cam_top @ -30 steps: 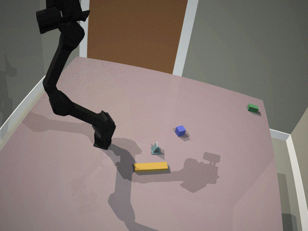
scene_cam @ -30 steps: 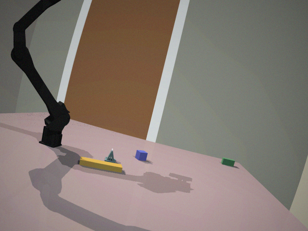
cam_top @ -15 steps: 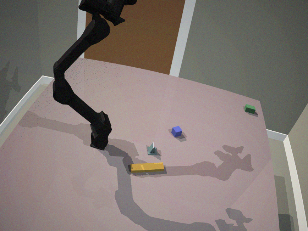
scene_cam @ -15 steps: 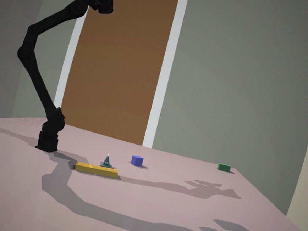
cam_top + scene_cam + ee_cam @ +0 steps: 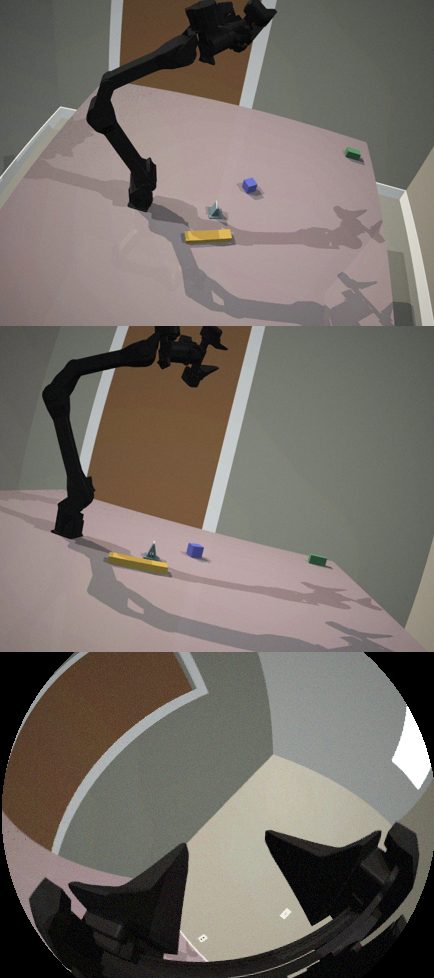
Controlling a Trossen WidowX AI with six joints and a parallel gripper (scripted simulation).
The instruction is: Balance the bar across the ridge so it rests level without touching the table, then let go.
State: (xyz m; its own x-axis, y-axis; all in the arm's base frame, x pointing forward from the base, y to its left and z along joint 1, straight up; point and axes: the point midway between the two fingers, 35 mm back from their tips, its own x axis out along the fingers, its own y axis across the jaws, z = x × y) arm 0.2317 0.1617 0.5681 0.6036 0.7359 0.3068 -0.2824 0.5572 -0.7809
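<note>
My gripper tip is 30 mm past the yellow bar, 250 mm to the left of it and 570 mm above it. From my gripper tip the other things lie so: blue cube 60 mm ahead, 20 mm to the right, 560 mm below; then green block 490 mm ahead, 310 mm to the left, 560 mm below.
</note>
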